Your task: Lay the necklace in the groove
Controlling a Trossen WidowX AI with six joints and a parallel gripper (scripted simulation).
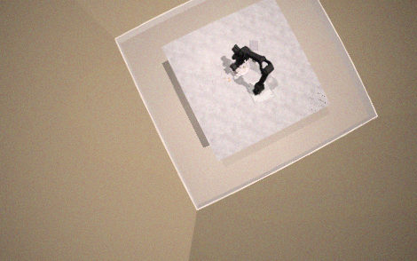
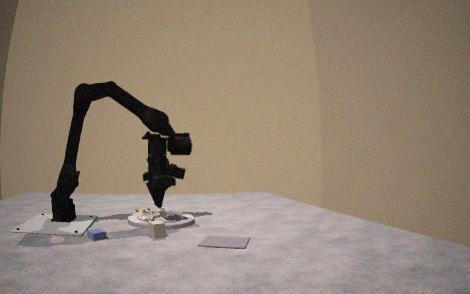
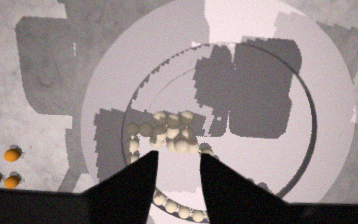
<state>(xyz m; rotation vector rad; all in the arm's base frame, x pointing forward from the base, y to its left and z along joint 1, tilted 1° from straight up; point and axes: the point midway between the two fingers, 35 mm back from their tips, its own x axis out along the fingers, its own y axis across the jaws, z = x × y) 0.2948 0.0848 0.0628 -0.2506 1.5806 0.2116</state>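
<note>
My gripper tip is now 3 cm to the left of the round bead board, 3 cm above it and 1 cm short of it. The rest, counted from my gripper tip: flat grey plate: 26 cm to the right, 16 cm ahead, 4 cm below; cream cube: 20 cm to the right, 2 cm below, 1 cm ahead; blue block: 23 cm to the right, 14 cm behind, 3 cm below.
</note>
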